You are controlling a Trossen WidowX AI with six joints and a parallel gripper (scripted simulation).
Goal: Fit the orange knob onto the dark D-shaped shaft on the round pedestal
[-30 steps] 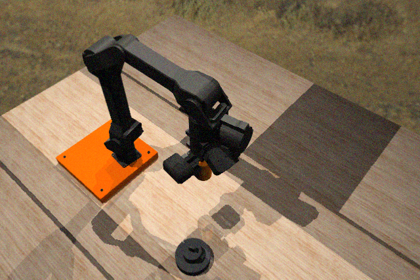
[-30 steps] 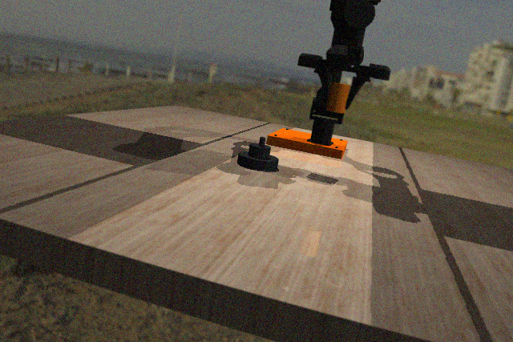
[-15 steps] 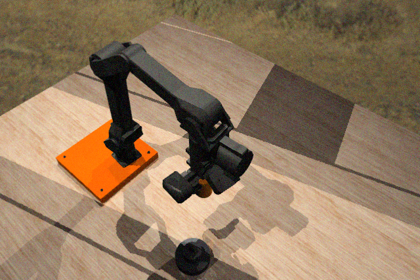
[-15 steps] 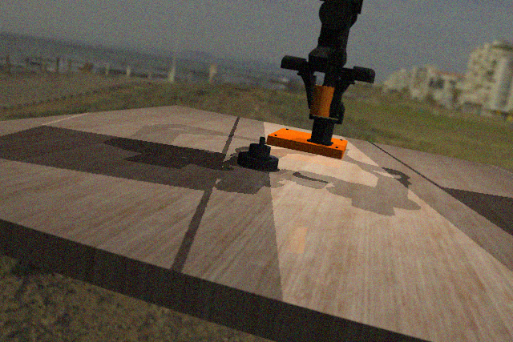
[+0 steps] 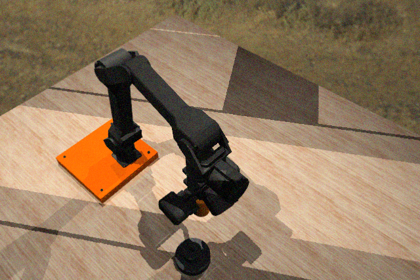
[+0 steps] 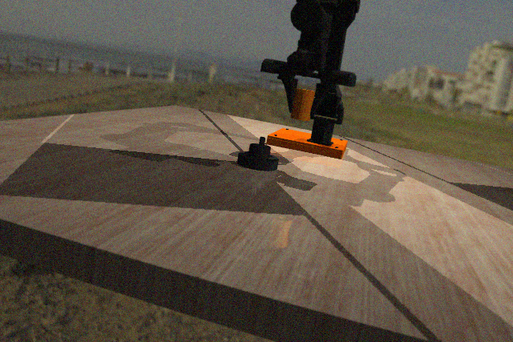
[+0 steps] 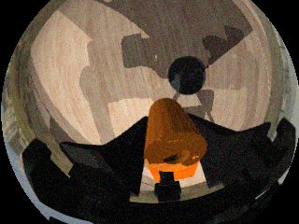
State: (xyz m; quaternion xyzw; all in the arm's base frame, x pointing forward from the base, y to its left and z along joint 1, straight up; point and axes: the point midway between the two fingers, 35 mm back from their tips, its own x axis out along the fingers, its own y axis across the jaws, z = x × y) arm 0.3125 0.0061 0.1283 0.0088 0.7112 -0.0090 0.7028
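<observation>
Right now the dark round pedestal is 90 mm below my gripper tip, 60 mm to the right of it and 40 mm ahead of it. Also, from my gripper tip: orange knob (20 mm above).
</observation>
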